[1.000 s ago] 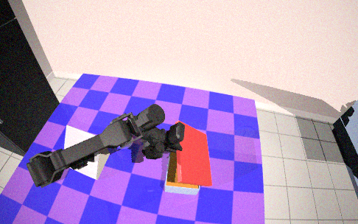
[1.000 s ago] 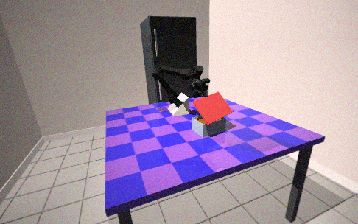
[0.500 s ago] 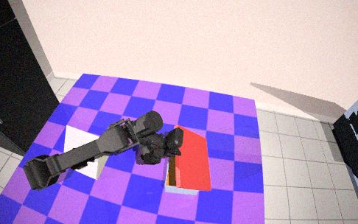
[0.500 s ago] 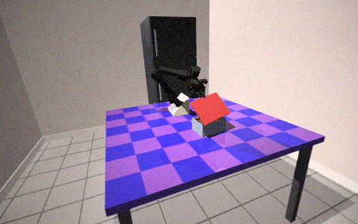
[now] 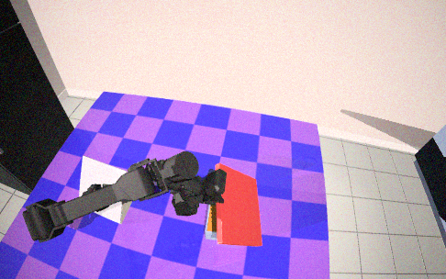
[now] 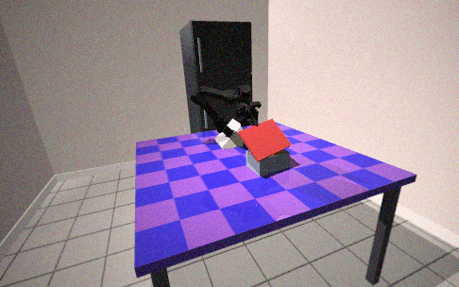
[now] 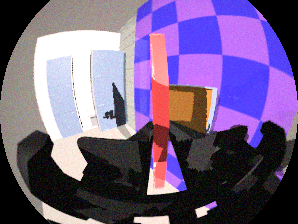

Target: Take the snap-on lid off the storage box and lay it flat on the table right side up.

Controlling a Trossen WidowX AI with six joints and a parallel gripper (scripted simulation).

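The red lid lies 6 cm ahead of my gripper tip, 2 cm to the left of it and 5 cm below it. From my gripper tip the other things lie so: storage box: 3 cm ahead, 5 cm to the left, 19 cm below.
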